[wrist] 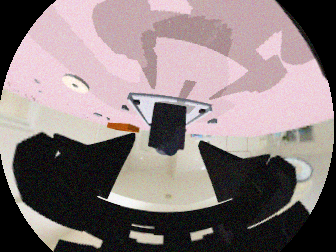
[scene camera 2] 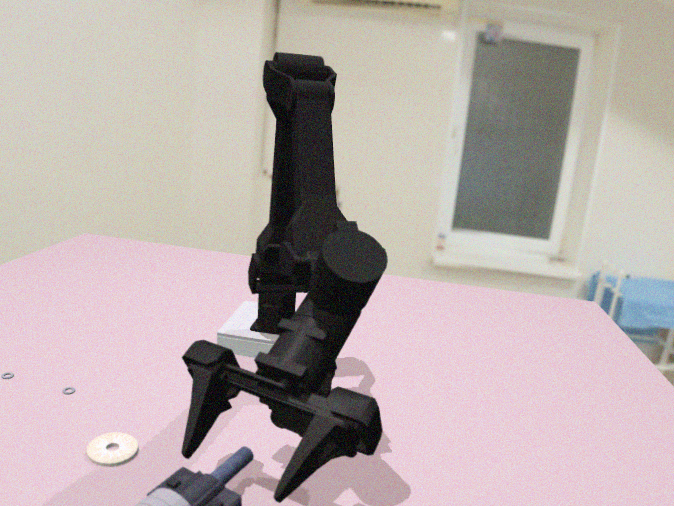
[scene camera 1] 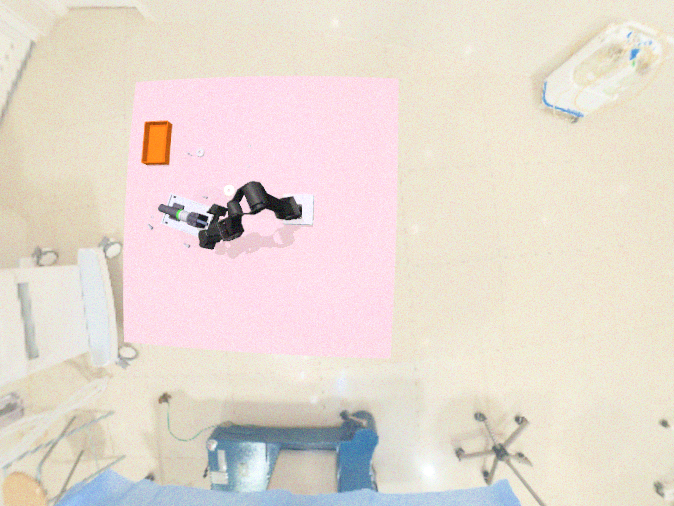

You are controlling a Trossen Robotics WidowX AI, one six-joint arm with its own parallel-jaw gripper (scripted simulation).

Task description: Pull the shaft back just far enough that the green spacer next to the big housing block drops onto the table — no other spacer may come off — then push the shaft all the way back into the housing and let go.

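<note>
My gripper [scene camera 2: 228, 477], [wrist: 168, 140]: open, empty, holding nothing. Orange bin [scene camera 1: 157, 134].
</note>
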